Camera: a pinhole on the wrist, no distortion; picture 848 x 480 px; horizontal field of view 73.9 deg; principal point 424.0 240.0 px. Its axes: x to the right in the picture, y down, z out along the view. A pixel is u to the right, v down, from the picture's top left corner.
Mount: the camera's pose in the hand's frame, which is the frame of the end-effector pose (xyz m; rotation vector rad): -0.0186 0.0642 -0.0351 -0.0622 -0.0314 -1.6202
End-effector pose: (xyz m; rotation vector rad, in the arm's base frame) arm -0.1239 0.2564 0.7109 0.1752 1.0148 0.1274
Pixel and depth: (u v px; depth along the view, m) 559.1 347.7 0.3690
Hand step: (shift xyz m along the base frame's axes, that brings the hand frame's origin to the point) 0.3164 -0.0246 0.1268
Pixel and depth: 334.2 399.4 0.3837
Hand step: 0.3409 0.1284 0.1217
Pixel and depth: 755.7 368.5 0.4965
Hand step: 0.4578 -0.2235 0.1285
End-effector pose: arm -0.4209 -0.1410 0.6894 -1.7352 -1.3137 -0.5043
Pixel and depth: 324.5 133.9 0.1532
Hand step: 0.0566 0.0667 -0.1346
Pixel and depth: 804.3 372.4 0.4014
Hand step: -0.2144 0.3642 -0.0756
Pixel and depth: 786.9 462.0 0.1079
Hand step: -0.0063 0.0755 -0.0232
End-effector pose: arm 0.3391 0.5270 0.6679 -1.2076 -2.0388 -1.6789
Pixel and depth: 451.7 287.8 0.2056
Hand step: 0.0975 0.1542 -0.0058
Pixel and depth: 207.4 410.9 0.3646
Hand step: 0.1876 0.3328 0.1227
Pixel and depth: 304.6 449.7 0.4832
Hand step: 0.1562 0.4706 0.1059
